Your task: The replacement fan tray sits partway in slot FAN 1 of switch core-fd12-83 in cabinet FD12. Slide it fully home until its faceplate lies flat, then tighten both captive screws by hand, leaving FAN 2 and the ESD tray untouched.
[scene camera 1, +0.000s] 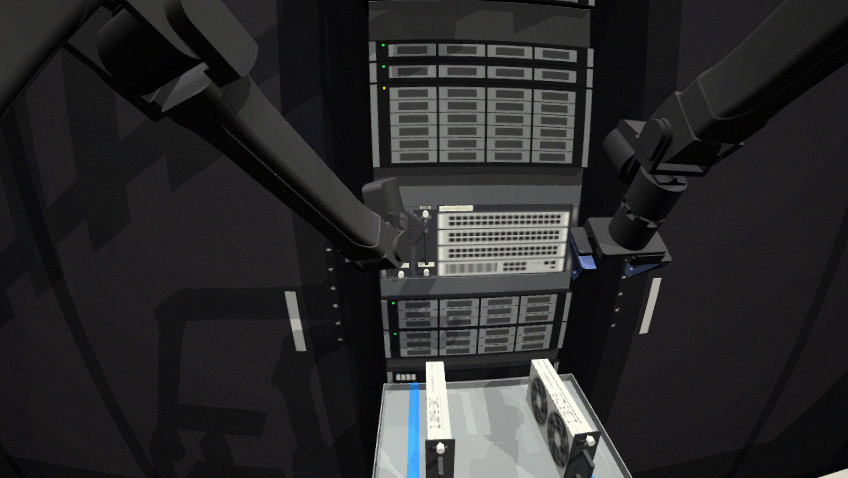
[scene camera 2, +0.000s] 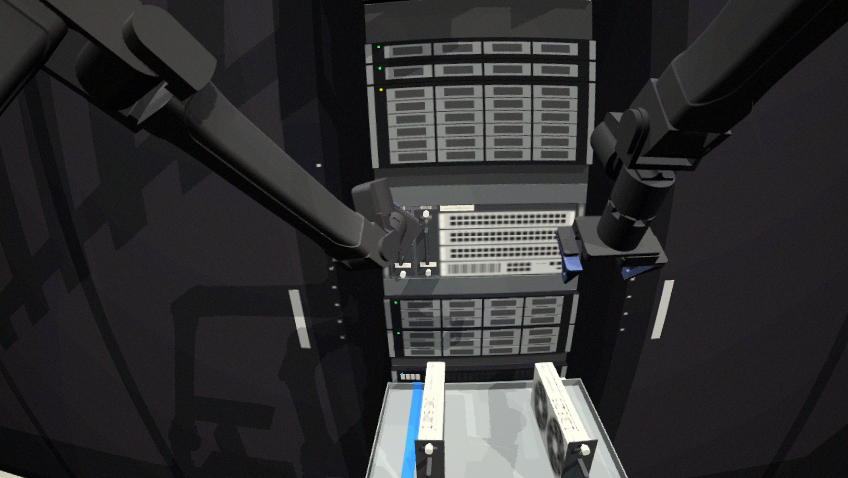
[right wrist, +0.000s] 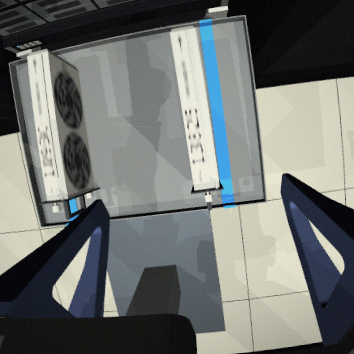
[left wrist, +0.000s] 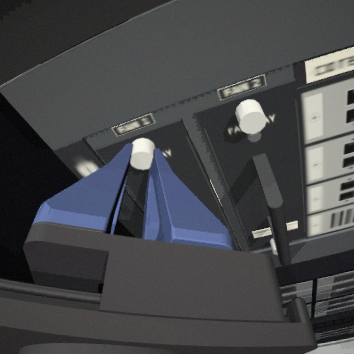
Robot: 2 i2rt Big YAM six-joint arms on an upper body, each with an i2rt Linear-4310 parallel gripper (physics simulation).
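In the left wrist view, the FAN 1 faceplate (left wrist: 182,165) looks about level with its surround; exact seating cannot be told. My left gripper (left wrist: 141,154) is shut on its white upper captive screw (left wrist: 142,155), one blue fingertip on each side. The arm hides these fingertips in scene camera 1. FAN 1's lower screw (scene camera 1: 400,274) (scene camera 2: 402,274) shows below the left wrist. FAN 2 (left wrist: 250,190) sits beside it, with its upper screw (left wrist: 250,116) (scene camera 1: 425,213) (scene camera 2: 425,213) untouched. My right gripper (scene camera 1: 606,273) (scene camera 2: 597,275) (right wrist: 190,194) is open and empty, in front of the cabinet's right side.
The grey ESD tray (scene camera 1: 492,415) (scene camera 2: 486,415) (right wrist: 117,110) stands out below, holding two fan units, one at left (scene camera 1: 436,403) (scene camera 2: 433,403) (right wrist: 195,110) and one at right (scene camera 1: 561,409) (scene camera 2: 561,409) (right wrist: 42,125). White switch line cards (scene camera 1: 504,243) (scene camera 2: 504,243) lie right of FAN 2.
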